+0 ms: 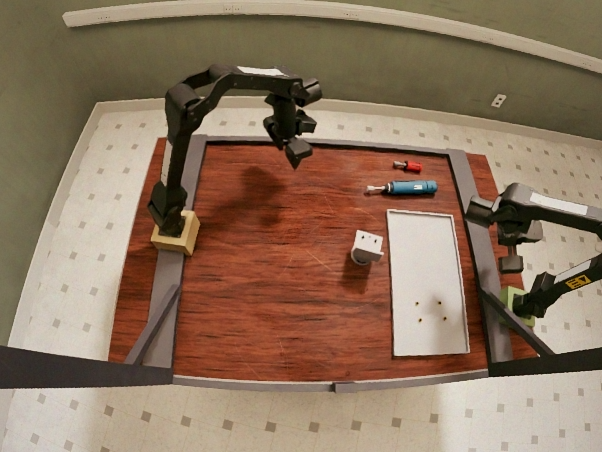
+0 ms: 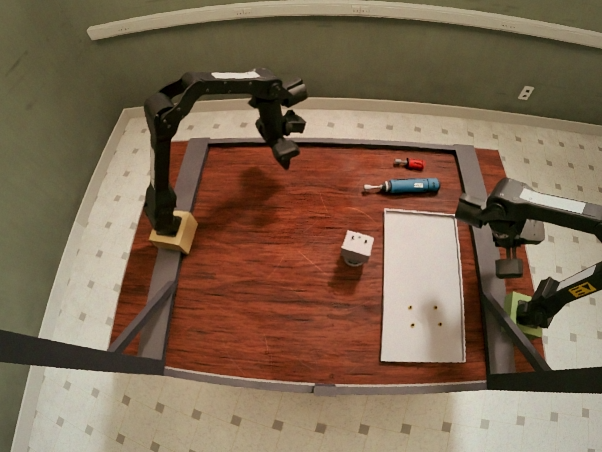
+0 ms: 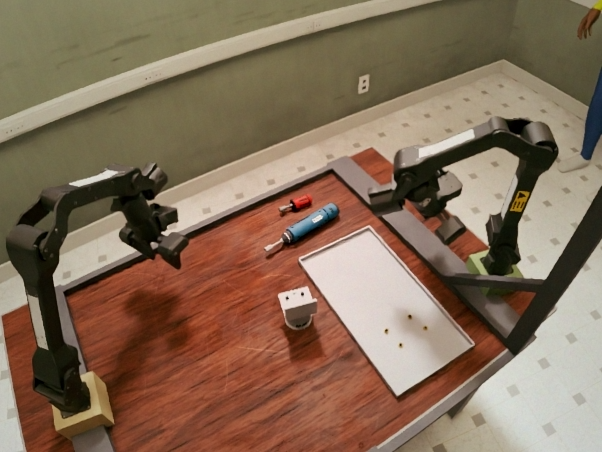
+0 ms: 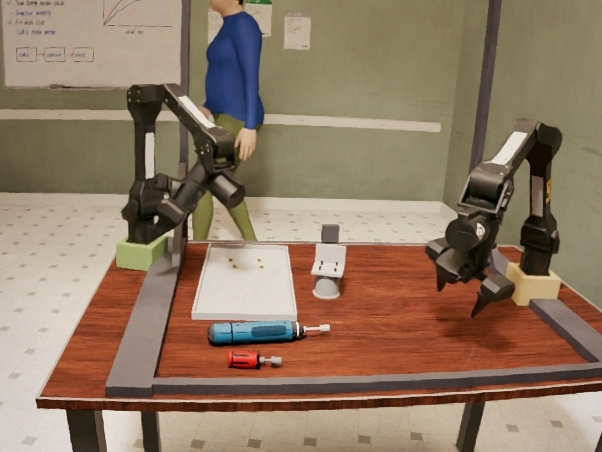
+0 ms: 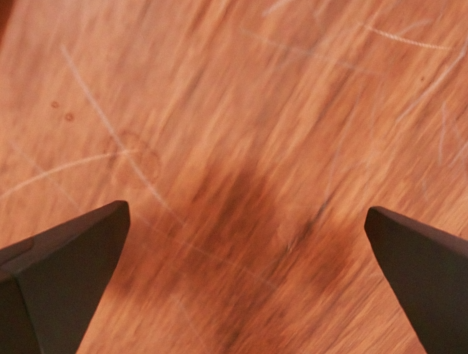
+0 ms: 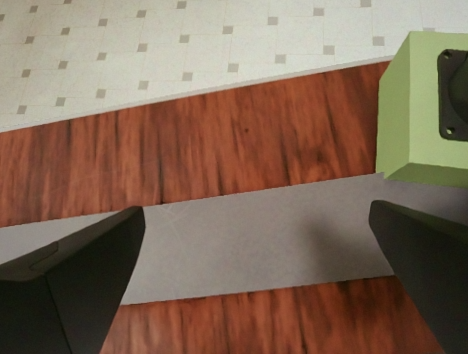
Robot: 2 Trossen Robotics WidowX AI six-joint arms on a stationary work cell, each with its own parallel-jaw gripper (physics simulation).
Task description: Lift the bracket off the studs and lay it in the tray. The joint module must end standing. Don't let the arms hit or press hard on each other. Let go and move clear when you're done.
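Places are measured from the left arm's base along level axes (x ahead, y left, z up), in metres.
Where they show: left gripper, fingertip midpoint: [image 1: 287, 159] [image 3: 166, 263] [image 4: 455, 303] [image 5: 249, 214]; right gripper, fingertip midpoint: [image 1: 507, 245] [image 2: 511, 247] [image 3: 440, 216] [image 4: 156, 235] [image 6: 257, 214]; left arm's base at its link origin: [image 1: 172, 225] [image 2: 169, 225] [image 3: 74, 400] [image 4: 534, 271]; right arm's base at its link origin: [image 1: 521, 306] [image 2: 527, 314] [image 3: 496, 265] [image 4: 141, 239].
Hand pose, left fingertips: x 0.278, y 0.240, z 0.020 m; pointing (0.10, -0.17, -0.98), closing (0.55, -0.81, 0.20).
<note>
Each offset is from my left fingertips to the centre of the thing.
The white angled bracket @(0.237 m ahead, 0.222 m right, 0.008 m down) [image 1: 368, 241] [image 2: 357, 242] [image 3: 298, 302] [image 4: 328, 268] sits on top of the upright joint module @(0.237 m ahead, 0.222 m right, 0.054 m down) [image 1: 358, 256] [image 2: 354, 261] [image 3: 298, 322] [image 4: 326, 288], a short pale cylinder. Dark stud ends show through the bracket. The flat white tray @(0.430 m ahead, 0.278 m right, 0.083 m down) [image 1: 422, 260] [image 2: 419, 260] [image 3: 367, 290] [image 4: 245, 295] lies beside them, with small brass-coloured spots near one end. My left gripper [image 4: 457, 301] [image 5: 249, 214] is open and empty, above the table well away from the bracket. My right gripper [image 6: 257, 214] is open and empty, above the grey frame rail beyond the tray.
A blue driver @(0.362 m ahead, 0.010 m left, 0.071 m down) [image 1: 412, 187] [image 2: 412, 186] [image 3: 312, 222] [image 4: 255, 332] and a short red driver @(0.385 m ahead, 0.105 m left, 0.076 m down) [image 1: 413, 166] [image 2: 416, 164] [image 3: 301, 201] [image 4: 243, 359] lie past the tray's short edge. Grey rails [image 4: 320, 386] border the table. A person [image 4: 232, 70] stands beyond it.
</note>
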